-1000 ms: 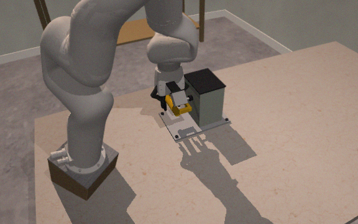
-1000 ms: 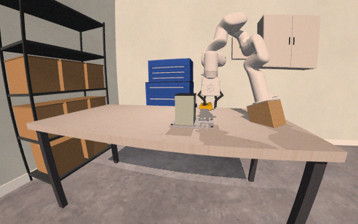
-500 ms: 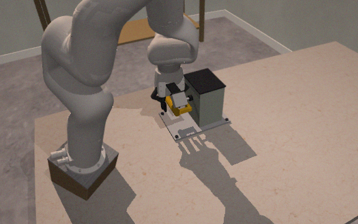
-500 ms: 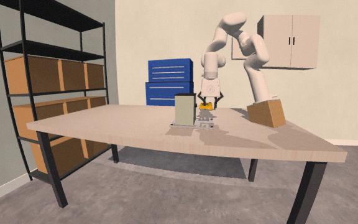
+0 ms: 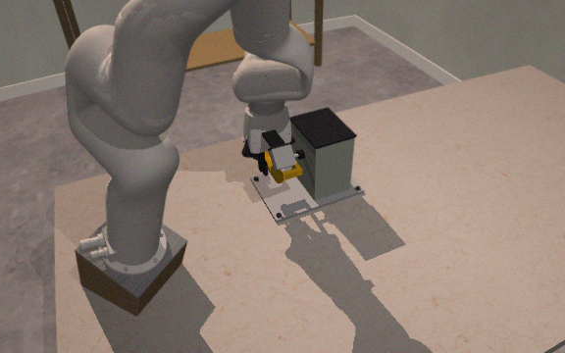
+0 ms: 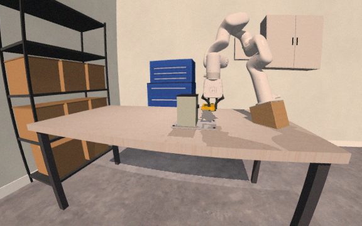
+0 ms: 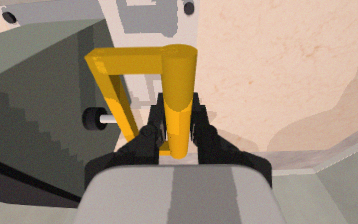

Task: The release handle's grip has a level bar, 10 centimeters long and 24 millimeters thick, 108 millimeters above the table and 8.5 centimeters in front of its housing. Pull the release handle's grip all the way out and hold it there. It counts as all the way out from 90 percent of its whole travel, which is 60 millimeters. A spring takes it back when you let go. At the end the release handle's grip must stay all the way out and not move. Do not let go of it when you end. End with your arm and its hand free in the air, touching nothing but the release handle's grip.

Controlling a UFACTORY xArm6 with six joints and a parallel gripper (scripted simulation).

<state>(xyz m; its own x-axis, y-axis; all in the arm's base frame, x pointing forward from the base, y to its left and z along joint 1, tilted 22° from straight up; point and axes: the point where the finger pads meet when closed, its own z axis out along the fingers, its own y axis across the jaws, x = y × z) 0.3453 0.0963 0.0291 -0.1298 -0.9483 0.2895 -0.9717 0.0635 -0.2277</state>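
My gripper is now 9 cm short of the grey baseplate, 1 cm to the left of it and 10 cm above it.
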